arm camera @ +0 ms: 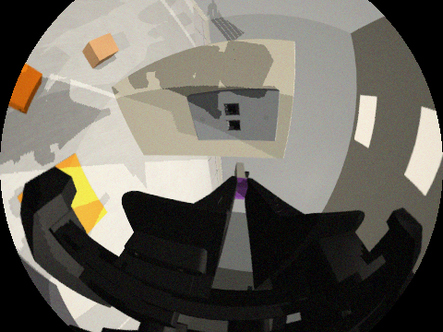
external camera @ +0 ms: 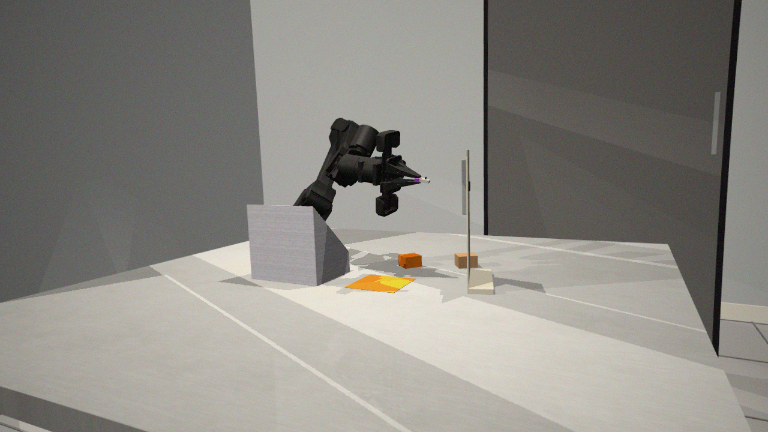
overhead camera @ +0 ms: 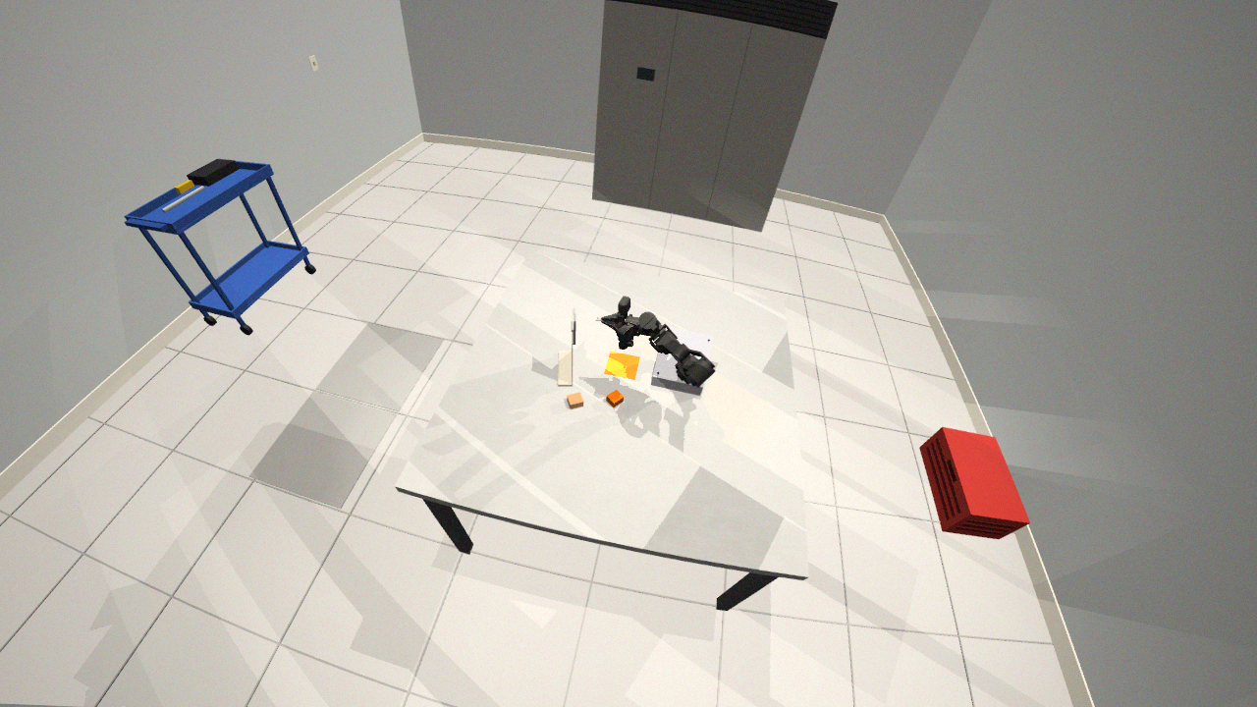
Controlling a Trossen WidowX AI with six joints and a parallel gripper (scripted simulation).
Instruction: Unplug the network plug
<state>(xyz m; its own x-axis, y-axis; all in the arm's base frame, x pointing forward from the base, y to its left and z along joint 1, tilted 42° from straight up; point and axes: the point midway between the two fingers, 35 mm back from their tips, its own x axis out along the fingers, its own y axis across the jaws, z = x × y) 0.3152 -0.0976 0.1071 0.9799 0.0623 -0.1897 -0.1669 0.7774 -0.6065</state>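
My gripper tip is now 9 cm past the orange marked square, 2 cm to the left of it and 23 cm above it. Round my gripper tip: orange cube (11 cm behind, 16 cm to the left, 22 cm below); network plug (1 cm ahead); upright panel (10 cm ahead, 5 cm to the left, 10 cm below).
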